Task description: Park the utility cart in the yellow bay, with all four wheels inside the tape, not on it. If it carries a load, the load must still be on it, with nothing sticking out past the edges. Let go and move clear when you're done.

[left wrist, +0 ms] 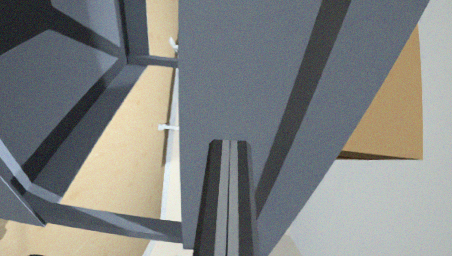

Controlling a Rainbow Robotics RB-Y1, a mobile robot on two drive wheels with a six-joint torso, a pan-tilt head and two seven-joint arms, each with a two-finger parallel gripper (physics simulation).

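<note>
Blue-grey sheet and bar work, which looks like the utility cart, fills much of the left wrist view. A broad panel with a dark stripe runs from the top to the lower middle, and a framed part with thin bars shows at the left. My left gripper is shut and empty, its fingertips together in front of the broad panel's lower part. Whether they touch it I cannot tell. My right gripper does not show in this view. The yellow bay, its tape and the cart's wheels cannot be made out.
A tan box shows past the panel's right edge, against a pale grey surface. A light wood-coloured surface shows through the frame at the left, with a pale edge strip and small white pieces beside the panel.
</note>
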